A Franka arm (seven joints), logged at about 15 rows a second.
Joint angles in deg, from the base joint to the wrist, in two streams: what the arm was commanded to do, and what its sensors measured. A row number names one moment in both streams.
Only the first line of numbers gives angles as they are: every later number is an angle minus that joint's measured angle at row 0.
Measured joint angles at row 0: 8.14, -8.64, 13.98, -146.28, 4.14, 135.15, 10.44
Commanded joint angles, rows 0 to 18: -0.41, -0.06, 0.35, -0.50, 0.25, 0.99, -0.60; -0.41, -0.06, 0.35, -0.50, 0.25, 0.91, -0.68; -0.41, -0.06, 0.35, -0.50, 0.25, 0.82, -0.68; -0.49, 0.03, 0.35, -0.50, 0.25, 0.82, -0.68; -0.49, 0.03, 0.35, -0.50, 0.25, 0.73, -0.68; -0.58, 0.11, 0.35, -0.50, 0.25, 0.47, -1.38; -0.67, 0.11, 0.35, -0.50, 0.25, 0.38, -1.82; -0.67, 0.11, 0.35, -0.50, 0.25, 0.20, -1.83; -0.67, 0.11, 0.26, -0.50, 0.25, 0.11, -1.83; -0.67, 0.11, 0.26, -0.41, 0.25, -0.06, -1.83; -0.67, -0.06, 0.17, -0.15, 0.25, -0.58, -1.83; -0.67, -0.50, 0.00, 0.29, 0.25, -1.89, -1.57; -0.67, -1.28, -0.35, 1.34, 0.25, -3.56, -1.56; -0.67, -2.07, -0.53, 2.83, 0.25, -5.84, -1.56; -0.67, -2.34, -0.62, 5.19, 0.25, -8.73, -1.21; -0.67, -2.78, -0.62, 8.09, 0.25, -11.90, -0.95; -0.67, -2.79, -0.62, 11.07, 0.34, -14.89, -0.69; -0.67, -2.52, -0.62, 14.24, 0.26, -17.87, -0.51; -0.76, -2.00, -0.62, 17.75, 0.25, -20.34, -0.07
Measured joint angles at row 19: -0.34, -1.71, -0.62, 8.74, -0.05, -12.43, -0.27
